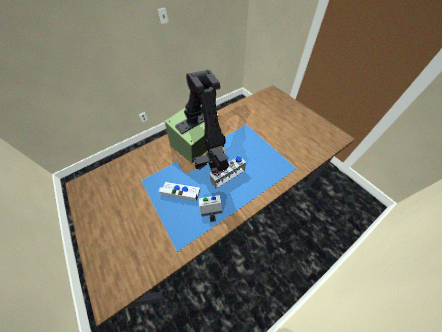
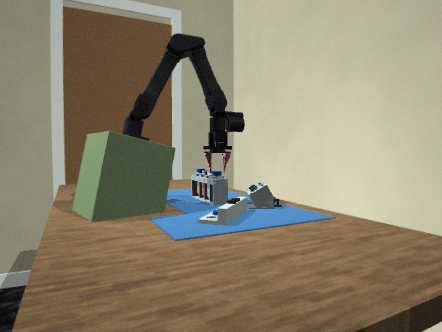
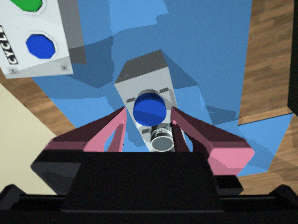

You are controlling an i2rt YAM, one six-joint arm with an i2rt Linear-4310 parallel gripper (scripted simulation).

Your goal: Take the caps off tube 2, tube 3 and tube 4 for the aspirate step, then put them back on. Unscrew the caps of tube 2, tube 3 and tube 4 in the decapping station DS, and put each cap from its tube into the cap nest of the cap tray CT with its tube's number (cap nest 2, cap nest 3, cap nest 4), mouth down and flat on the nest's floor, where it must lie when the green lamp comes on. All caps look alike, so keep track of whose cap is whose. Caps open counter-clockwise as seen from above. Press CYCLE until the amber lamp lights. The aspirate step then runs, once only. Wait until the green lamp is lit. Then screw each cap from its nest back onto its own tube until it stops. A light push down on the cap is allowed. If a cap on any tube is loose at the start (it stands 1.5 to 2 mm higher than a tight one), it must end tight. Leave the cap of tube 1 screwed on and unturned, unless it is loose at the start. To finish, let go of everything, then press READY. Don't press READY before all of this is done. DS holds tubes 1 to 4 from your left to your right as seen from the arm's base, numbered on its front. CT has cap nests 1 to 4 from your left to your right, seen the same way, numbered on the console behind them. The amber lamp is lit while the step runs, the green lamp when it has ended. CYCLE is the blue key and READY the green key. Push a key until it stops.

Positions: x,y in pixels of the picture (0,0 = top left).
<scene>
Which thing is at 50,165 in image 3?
My gripper.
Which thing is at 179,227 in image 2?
A blue mat.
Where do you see a blue mat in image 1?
182,219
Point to a blue mat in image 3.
206,54
</scene>
